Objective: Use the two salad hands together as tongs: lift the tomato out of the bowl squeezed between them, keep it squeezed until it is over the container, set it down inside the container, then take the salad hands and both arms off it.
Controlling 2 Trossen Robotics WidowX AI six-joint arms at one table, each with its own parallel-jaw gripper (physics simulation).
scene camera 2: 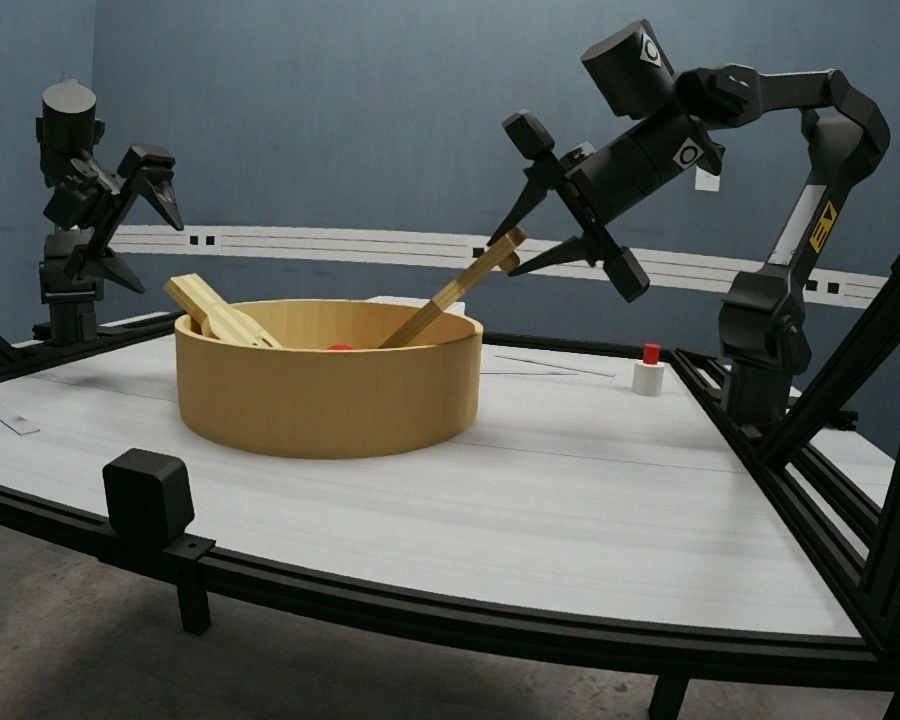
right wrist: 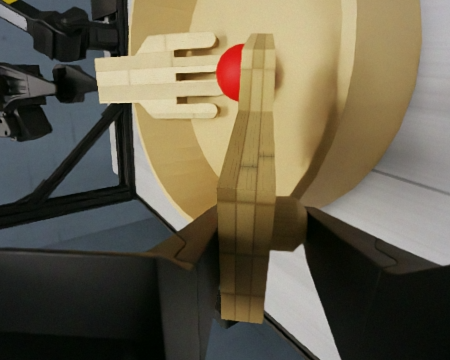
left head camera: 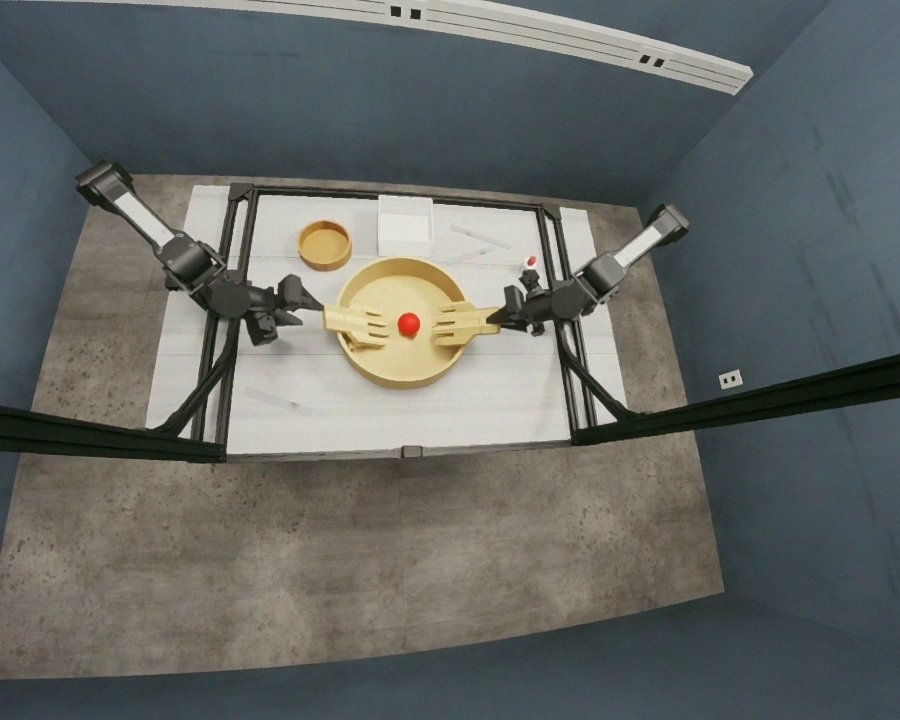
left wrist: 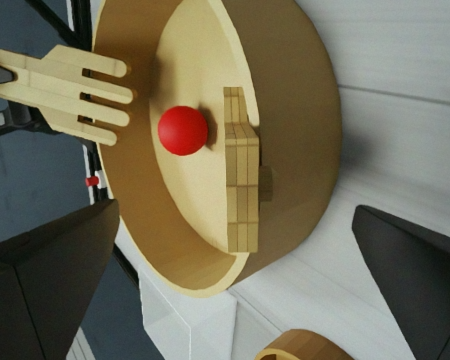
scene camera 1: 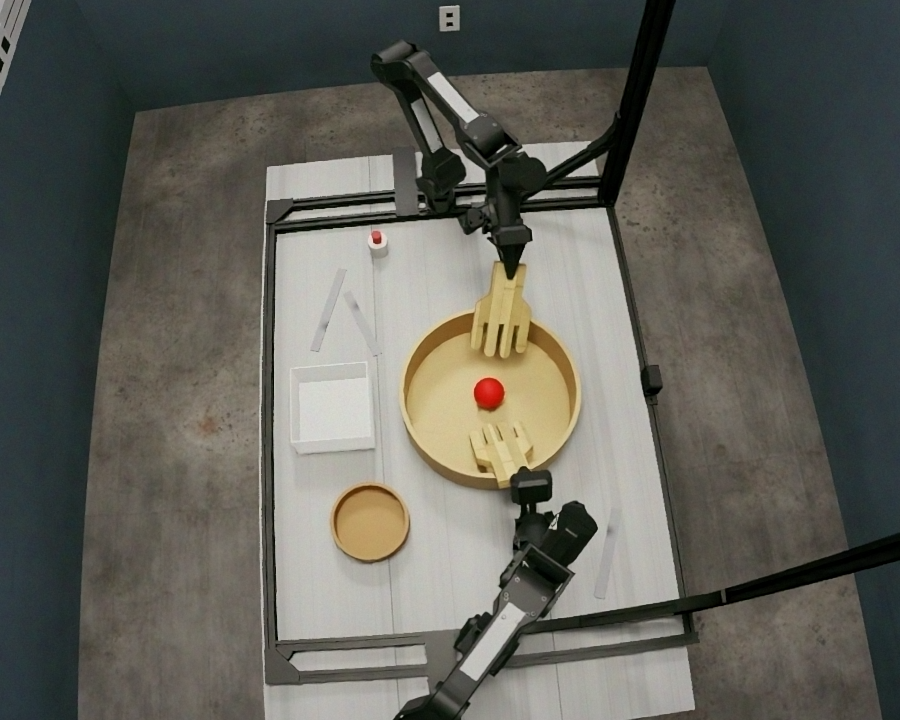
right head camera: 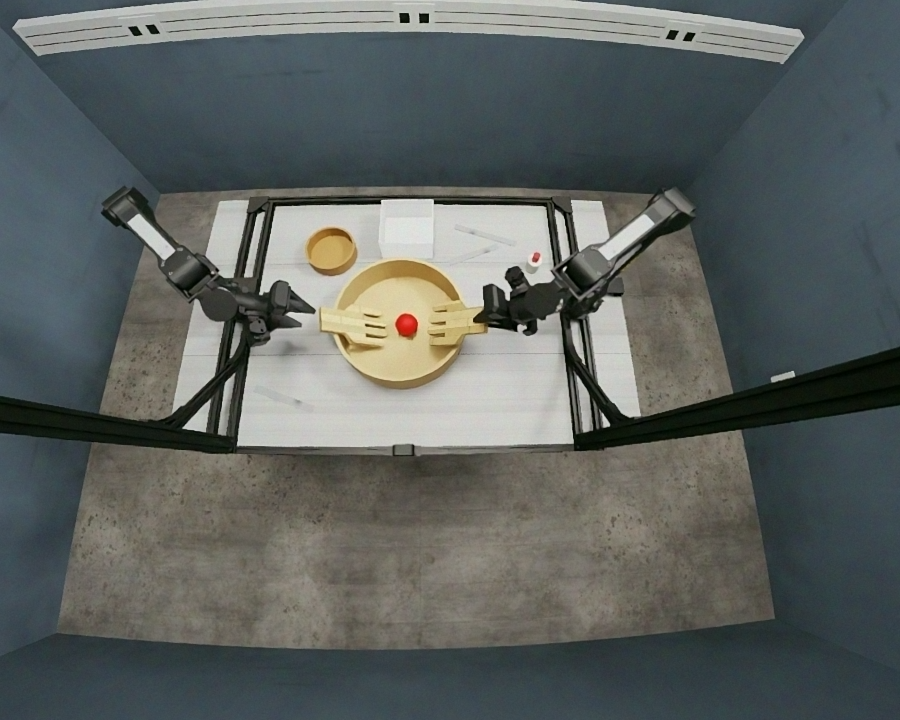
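Pixels of known places: left gripper, fingertip midpoint: (scene camera 2: 161,262) (right wrist: 81,87) (left head camera: 312,316) (left wrist: 239,213) (right head camera: 308,318); right gripper, fingertip midpoint: (scene camera 2: 498,260) (right wrist: 263,216) (left head camera: 489,322) (left wrist: 23,75) (scene camera 1: 508,277) (right head camera: 477,322); left arm's base, link origin: (scene camera 2: 73,341) (right wrist: 114,37); right arm's base, link origin: (scene camera 2: 753,417) (scene camera 1: 440,199) (right head camera: 574,308).
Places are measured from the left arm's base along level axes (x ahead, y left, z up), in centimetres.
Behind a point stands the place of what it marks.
The tomato (left head camera: 409,324) {x 45.8, y -6.8, z 4.4 cm} (scene camera 1: 488,393) {x 44.8, y -5.2, z 4.5 cm} (left wrist: 182,130) {x 43.6, y -6.3, z 3.3 cm} (right wrist: 229,72) {x 46.9, y -5.5, z 4.5 cm} lies on the floor of the large bowl (scene camera 2: 330,405) {x 51.1, y -20.4, z 2.9 cm} (left wrist: 300,100) {x 29.5, y -11.6, z 3.3 cm}. My left gripper (left head camera: 312,314) {x 24.6, y -8.6, z 12.9 cm} (scene camera 2: 161,260) {x 24.6, y -8.6, z 12.9 cm} (left wrist: 239,213) {x 24.6, y -8.6, z 12.9 cm} is open and empty, apart from and outside the left salad hand (left head camera: 352,324) {x 32.4, y -8.0, z 7.0 cm} (scene camera 1: 502,454) {x 32.5, y -6.3, z 6.8 cm} (scene camera 2: 217,311) {x 31.6, y -7.6, z 7.6 cm}, which leans on the bowl's rim, prongs inside, handle outside. My right gripper (left head camera: 499,321) {x 62.7, y -10.5, z 14.9 cm} (scene camera 2: 500,259) {x 62.7, y -10.5, z 14.9 cm} (right wrist: 263,216) {x 62.7, y -10.5, z 14.9 cm} is shut on the right salad hand (left head camera: 469,321) {x 58.8, y -9.4, z 12.9 cm} (scene camera 2: 454,290) {x 59.4, y -13.0, z 12.2 cm} (right wrist: 250,175) {x 64.2, y -7.9, z 17.3 cm}, tilted with its prongs down in the bowl, apart from the tomato.
A white open box (left head camera: 405,227) {x 45.7, y 26.4, z -1.7 cm} (scene camera 1: 334,409) {x 46.4, y 24.0, z -1.7 cm} stands behind the bowl in the left head camera, with a small round brown dish (left head camera: 324,255) {x 23.5, y 15.7, z -1.3 cm} (scene camera 1: 370,521) {x 24.2, y 18.1, z -1.3 cm} left of it. A white bottle with a red top (right head camera: 533,262) {x 80.5, y 12.8, z 2.3 cm} (scene camera 2: 648,377) {x 80.8, y 11.8, z 0.6 cm} stands near the right arm. Dark frame rails border the table.
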